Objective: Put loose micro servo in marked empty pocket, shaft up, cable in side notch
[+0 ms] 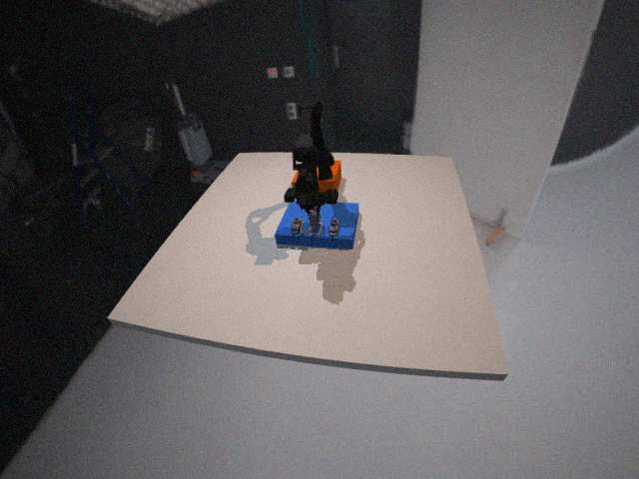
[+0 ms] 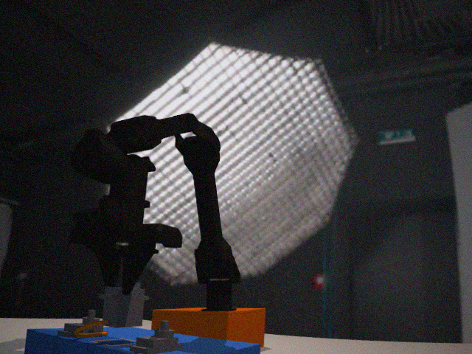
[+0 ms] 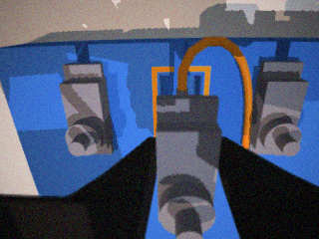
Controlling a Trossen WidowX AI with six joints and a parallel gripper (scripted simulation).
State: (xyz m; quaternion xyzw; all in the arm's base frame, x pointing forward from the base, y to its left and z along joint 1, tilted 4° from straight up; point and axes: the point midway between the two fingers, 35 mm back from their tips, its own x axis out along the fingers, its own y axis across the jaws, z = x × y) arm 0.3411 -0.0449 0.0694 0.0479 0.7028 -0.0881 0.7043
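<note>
The blue deck is 12 cm behind my gripper tip, 9 cm below it and 2 cm to the left of it.
</note>
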